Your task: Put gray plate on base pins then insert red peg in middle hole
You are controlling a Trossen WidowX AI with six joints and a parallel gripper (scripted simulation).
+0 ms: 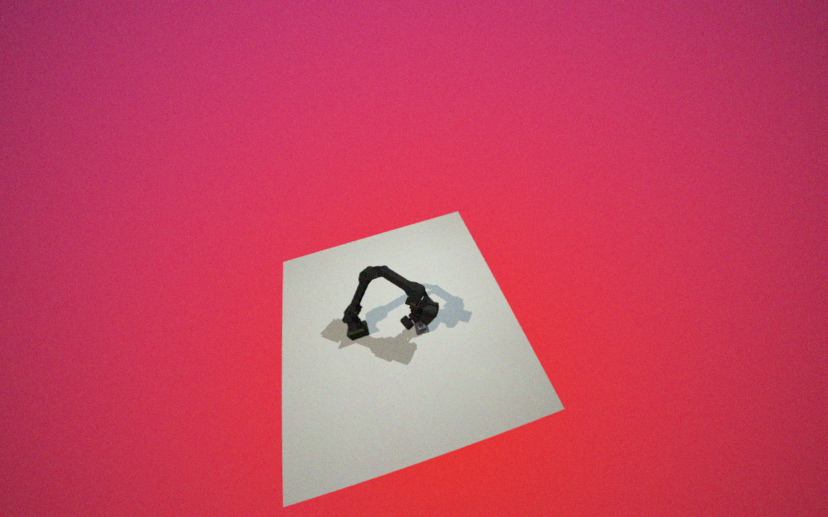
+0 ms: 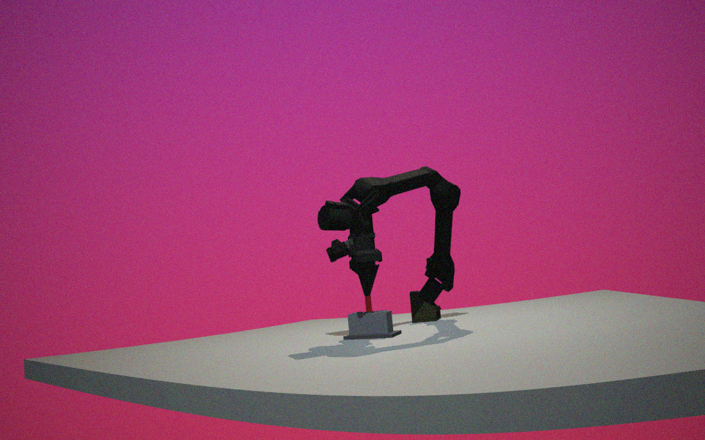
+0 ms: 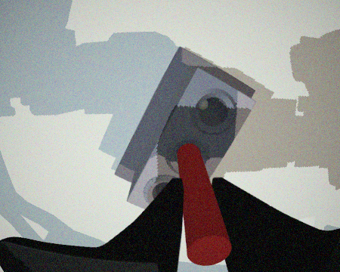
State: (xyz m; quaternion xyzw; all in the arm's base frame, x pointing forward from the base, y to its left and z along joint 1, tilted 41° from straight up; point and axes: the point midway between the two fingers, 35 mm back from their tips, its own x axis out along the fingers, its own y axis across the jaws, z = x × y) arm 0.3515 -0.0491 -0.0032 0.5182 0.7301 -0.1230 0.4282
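My gripper tip is now right at the red peg. Also, from my gripper tip: dark flat base (9 cm below); then plate (5 cm below).
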